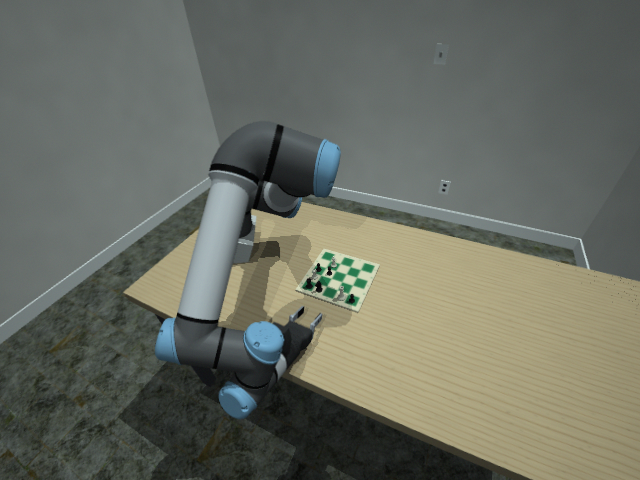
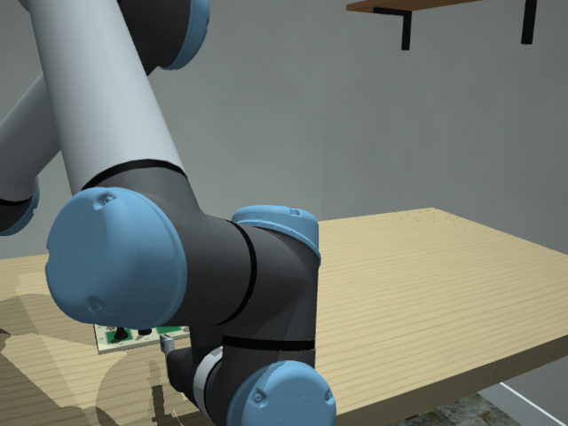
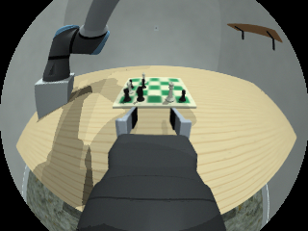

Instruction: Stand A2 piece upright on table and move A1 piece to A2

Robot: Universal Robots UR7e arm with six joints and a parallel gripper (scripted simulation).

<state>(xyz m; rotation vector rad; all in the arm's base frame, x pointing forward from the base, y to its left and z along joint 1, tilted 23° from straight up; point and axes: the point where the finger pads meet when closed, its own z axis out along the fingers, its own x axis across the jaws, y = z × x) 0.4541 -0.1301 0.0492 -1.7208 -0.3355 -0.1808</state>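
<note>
My gripper is now 10 mm short of the white chess piece, 140 mm to the right of it and 30 mm above it. Also, from my hand: chessboard (40 mm behind, 210 mm to the left, 50 mm below).
</note>
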